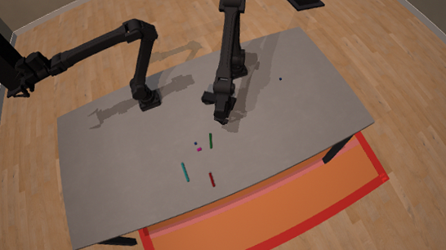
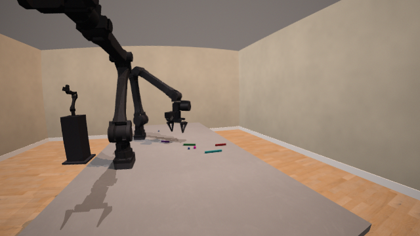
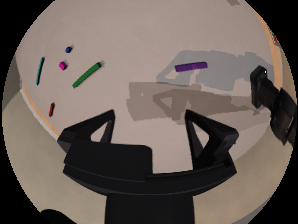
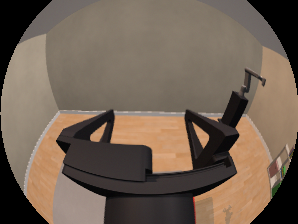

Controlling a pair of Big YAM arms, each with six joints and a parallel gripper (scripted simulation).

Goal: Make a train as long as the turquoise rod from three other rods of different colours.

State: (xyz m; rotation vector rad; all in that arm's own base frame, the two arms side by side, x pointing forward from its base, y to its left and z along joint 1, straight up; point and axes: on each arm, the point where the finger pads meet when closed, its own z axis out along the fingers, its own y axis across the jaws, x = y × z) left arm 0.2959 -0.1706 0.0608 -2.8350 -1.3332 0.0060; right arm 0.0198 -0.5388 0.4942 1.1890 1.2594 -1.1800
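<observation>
The magenta rod lies 18 cm to the right of my left hand, 9 cm ahead of it and 7 cm below it. Round my left hand: red rod: 26 cm ahead, 18 cm to the right, 7 cm below; purple rod: 9 cm behind, 7 cm below, 1 cm to the left; green rod: 11 cm to the right, 7 cm below, 7 cm ahead.
</observation>
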